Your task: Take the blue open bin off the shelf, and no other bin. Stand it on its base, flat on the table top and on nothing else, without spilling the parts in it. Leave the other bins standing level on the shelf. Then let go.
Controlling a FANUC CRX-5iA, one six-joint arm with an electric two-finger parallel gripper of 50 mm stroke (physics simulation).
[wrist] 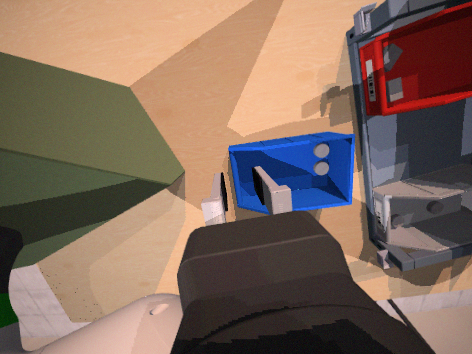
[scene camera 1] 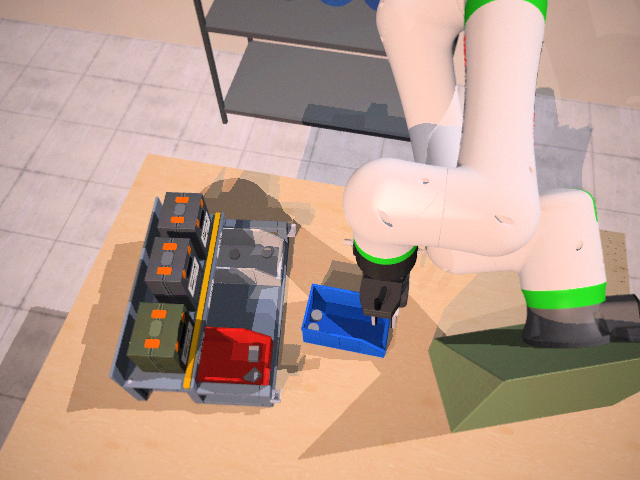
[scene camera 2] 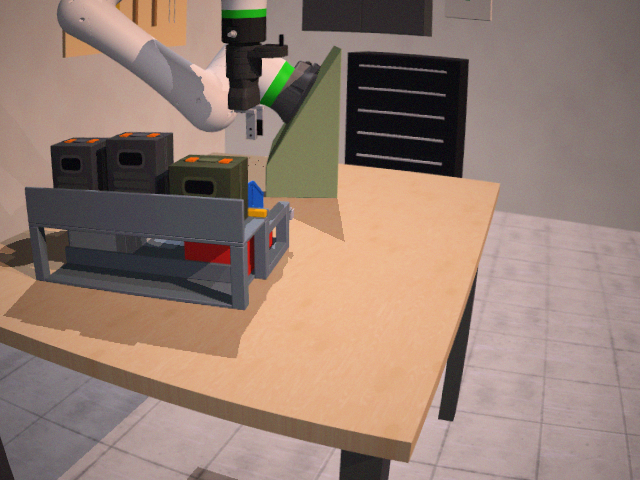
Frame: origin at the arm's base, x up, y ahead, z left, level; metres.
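Seen in the pictures: gripper, fingertip midpoint: [wrist: 239,181] [scene camera 1: 384,321] [scene camera 2: 255,136]; arm's base, link origin: [scene camera 1: 570,337] [scene camera 2: 302,99].
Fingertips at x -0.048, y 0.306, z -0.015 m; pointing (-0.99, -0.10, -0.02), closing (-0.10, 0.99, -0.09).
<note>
Pixels of each thing's top centre, then the offset from my fingertips to it. "spot": a spot on its surface instead.
- blue open bin, top centre: [wrist: 292,179] [scene camera 1: 348,313] dx -0.086, dy +0.065, dz -0.044 m
- blue corner, surface spot: [scene camera 2: 254,196] spot: dx -0.121, dy +0.030, dz +0.010 m
- red bin, top centre: [scene camera 2: 230,216] [scene camera 1: 222,352] dx -0.080, dy +0.298, dz +0.064 m
- grey bin, top centre: [scene camera 2: 113,207] [scene camera 1: 240,248] [wrist: 460,220] dx -0.080, dy +0.307, dz -0.168 m
- olive box, top centre: [scene camera 2: 208,159] [scene camera 1: 155,328] dx +0.037, dy +0.394, dz +0.071 m
- yellow bar, top centre: [scene camera 1: 203,291] dx -0.049, dy +0.354, dz -0.045 m
The blue open bin [scene camera 1: 338,341] [wrist: 295,172] stands upright on the table top, beside the shelf and apart from it, with two round grey parts inside at its shelf-side end. In scene camera 2 a blue corner [scene camera 2: 254,196] shows behind the shelf; the rest is hidden. My gripper [scene camera 1: 384,319] [scene camera 2: 254,124] [wrist: 239,181] is open and empty, above the bin's end away from the shelf and clear of it. The red bin [scene camera 1: 230,356] [scene camera 2: 206,252] [wrist: 430,65] and the grey bin [scene camera 1: 248,276] [wrist: 425,215] stand level on the shelf [scene camera 1: 283,304] [scene camera 2: 134,214].
Two dark boxes [scene camera 1: 170,266] [scene camera 2: 139,155] [scene camera 1: 180,211] and an olive box [scene camera 1: 155,338] [scene camera 2: 206,178] stand on the shelf's raised back level behind a yellow bar [scene camera 1: 204,294]. The green wedge-shaped arm mount [scene camera 1: 542,397] [scene camera 2: 315,149] [wrist: 75,110] stands on the other side of the blue bin.
</note>
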